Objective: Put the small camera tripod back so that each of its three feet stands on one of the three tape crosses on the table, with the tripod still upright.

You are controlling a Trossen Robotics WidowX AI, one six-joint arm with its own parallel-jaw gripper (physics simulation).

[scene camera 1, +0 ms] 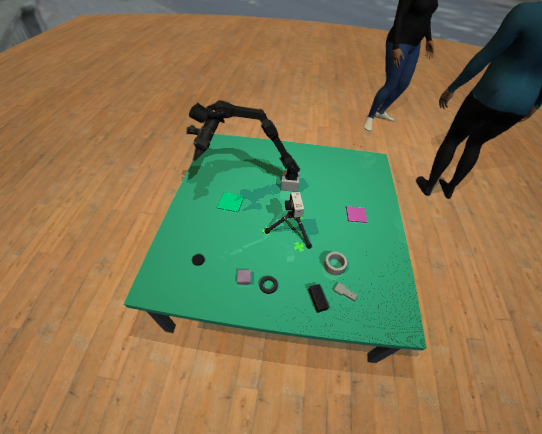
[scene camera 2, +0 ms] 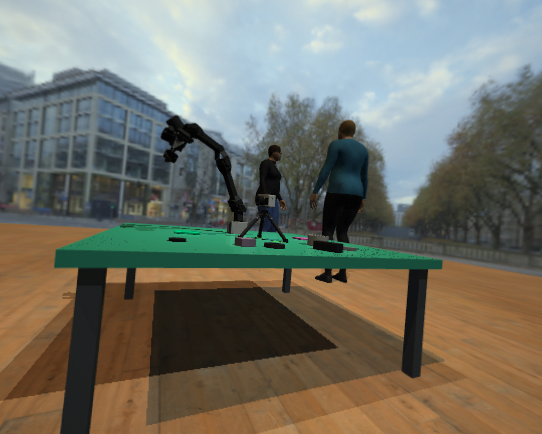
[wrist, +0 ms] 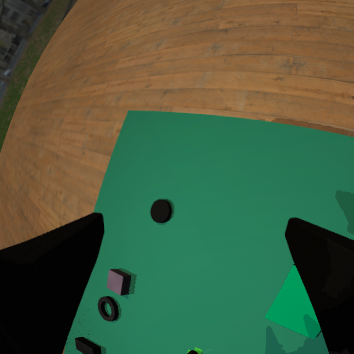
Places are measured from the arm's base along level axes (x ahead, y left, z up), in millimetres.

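Pixels of known places: gripper, fingertip midpoint: (scene camera 1: 194,159) (scene camera 2: 169,155) (wrist: 199,226); arm's base, origin of the base link: (scene camera 1: 291,176) (scene camera 2: 238,221).
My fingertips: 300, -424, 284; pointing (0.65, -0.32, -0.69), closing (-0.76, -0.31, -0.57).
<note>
For each thing: its top centre in the pictures, then the offset to it from my fingertips, as dx, dy, dz. "*": a spot on its surface instead. Level surfaces: height alone.
- green table, its level: dz -359
- left tape cross, surface spot: (scene camera 1: 265,230) * +67, +341, -343
- front green cross, middle of its top: (scene camera 1: 299,246) +121, +521, -358
- green square, surface spot: (scene camera 1: 230,202) * -88, +114, -349
- magenta square, surface spot: (scene camera 1: 356,214) * -145, +812, -349
- black disc, middle of its top: (wrist: 159,210) (scene camera 1: 198,259) +294, +59, -349
- pink block, middle of its top: (wrist: 114,281) (scene camera 2: 245,238) (scene camera 1: 244,275) +343, +295, -331
- black ring, middle of its top: (wrist: 105,308) (scene camera 2: 274,243) (scene camera 1: 268,284) +355, +409, -344
- grey ring, middle of its top: (scene camera 1: 336,260) (scene camera 2: 318,235) +198, +699, -311
- black box, middle of its top: (wrist: 83,348) (scene camera 2: 328,242) (scene camera 1: 319,296) +382, +633, -324
- grey piece, middle of its top: (scene camera 1: 346,291) +329, +755, -344
The small tripod (scene camera 1: 304,233) (scene camera 2: 261,215) stands upright on the green table (scene camera 1: 350,320), carrying a pale camera (scene camera 1: 297,204) (scene camera 2: 269,201). Its left foot is at the left tape cross (scene camera 1: 264,230). Its front foot stands to the right of the front green cross (scene camera 1: 299,246), off it. Part of a third cross (scene camera 1: 301,218) shows by the camera's lower edge; the rear foot there is hidden. My gripper (scene camera 1: 198,154) (scene camera 2: 170,157) (wrist: 199,226) is open and empty, high above the table's left side, well away from the tripod. In the wrist view, part of a cross (wrist: 198,349) and a black foot show at the bottom edge.
A green square (scene camera 1: 230,202) lies left of the tripod, a magenta square (scene camera 1: 356,214) right. Toward the front are a black disc (scene camera 1: 198,259), pink block (scene camera 1: 243,276), black ring (scene camera 1: 261,284), grey ring (scene camera 1: 327,265), black box (scene camera 1: 318,298) and grey piece (scene camera 1: 345,291). Two people stand beyond the table.
</note>
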